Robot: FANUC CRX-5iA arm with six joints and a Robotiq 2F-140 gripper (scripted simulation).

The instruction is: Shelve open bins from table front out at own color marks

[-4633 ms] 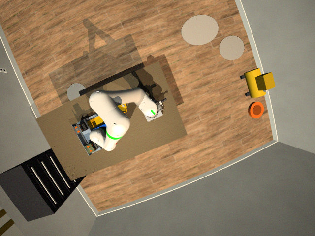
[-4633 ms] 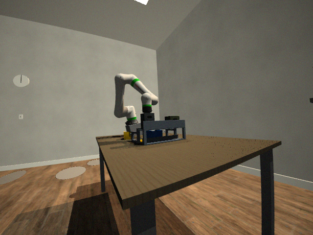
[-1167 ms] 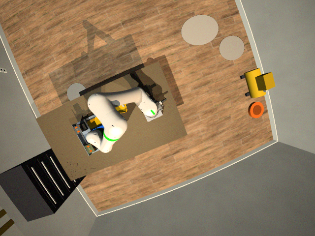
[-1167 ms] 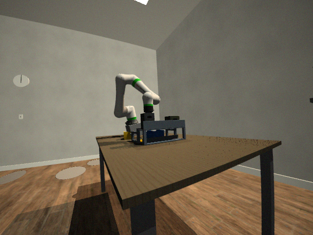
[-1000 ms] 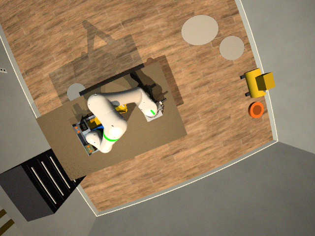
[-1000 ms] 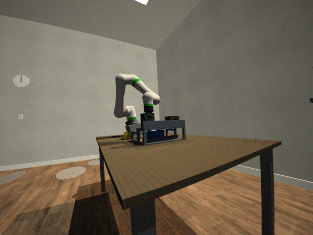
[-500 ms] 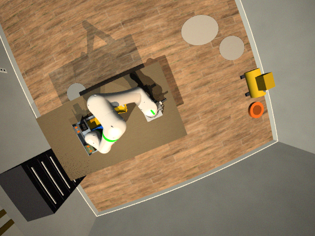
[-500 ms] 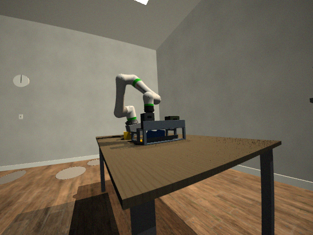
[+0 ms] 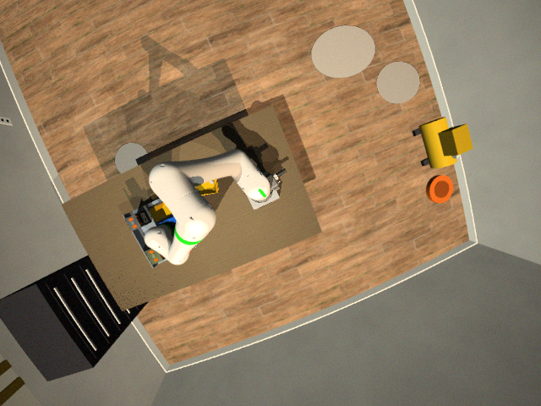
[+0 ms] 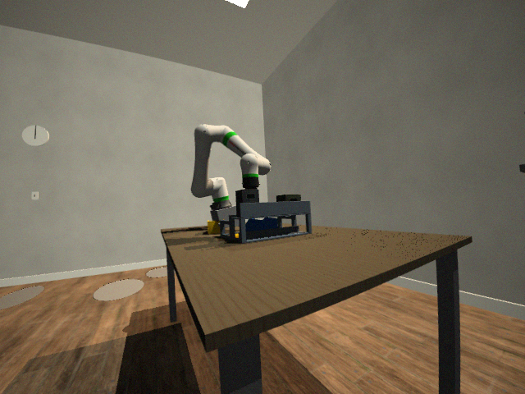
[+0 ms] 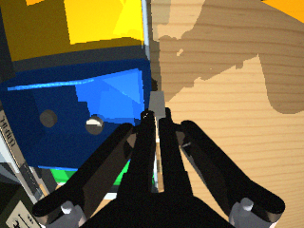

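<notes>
The blue bin lies 90 mm ahead of my hand and 10 mm to the right of it. Also, from my hand: blue mark (100 mm ahead, 40 mm below, 20 mm to the right); then green mark (120 mm ahead, 90 mm to the left, 40 mm below); then yellow mark (130 mm to the right, 90 mm ahead, 40 mm below).
</notes>
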